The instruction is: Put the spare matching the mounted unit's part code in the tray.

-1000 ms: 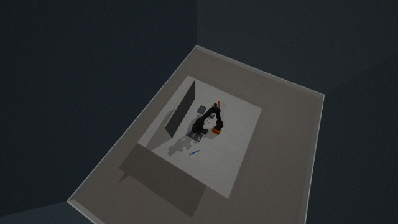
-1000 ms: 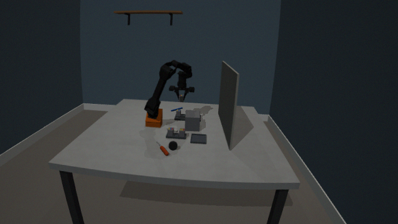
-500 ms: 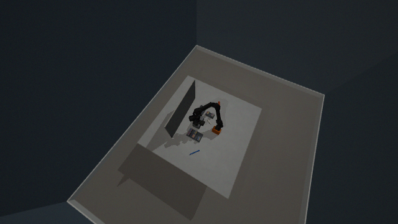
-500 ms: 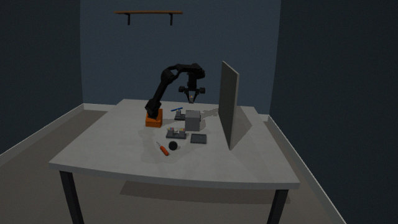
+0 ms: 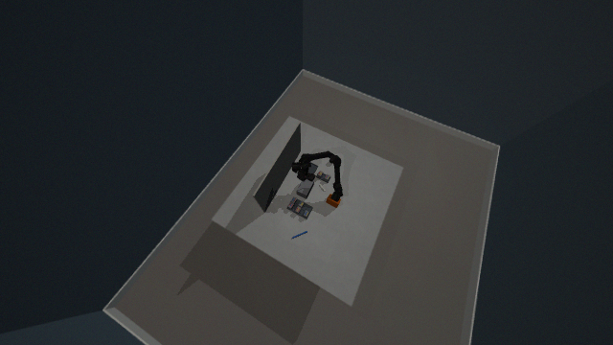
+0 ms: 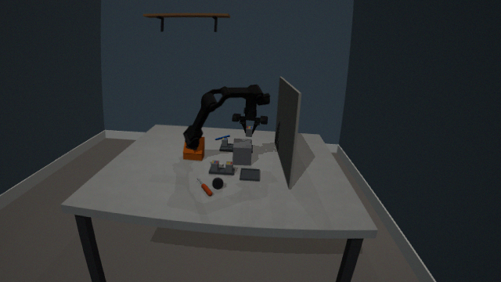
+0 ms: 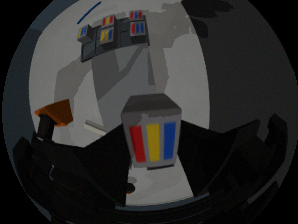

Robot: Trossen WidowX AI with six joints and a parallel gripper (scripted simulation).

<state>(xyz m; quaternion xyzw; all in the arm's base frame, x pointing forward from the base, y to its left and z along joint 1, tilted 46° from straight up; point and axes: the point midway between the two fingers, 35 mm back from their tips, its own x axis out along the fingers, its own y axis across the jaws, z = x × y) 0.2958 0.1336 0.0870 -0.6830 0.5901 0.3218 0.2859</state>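
My gripper tip is 18 cm to the left of the dark tray, 16 cm above it and 4 cm short of it. The rest, counted from my gripper tip: tall grey panel (19 cm ahead, 6 cm to the left, 6 cm above); spare (21 cm to the left, 18 cm behind, 12 cm below); grey mounted unit (11 cm below, 4 cm behind, 3 cm to the left).
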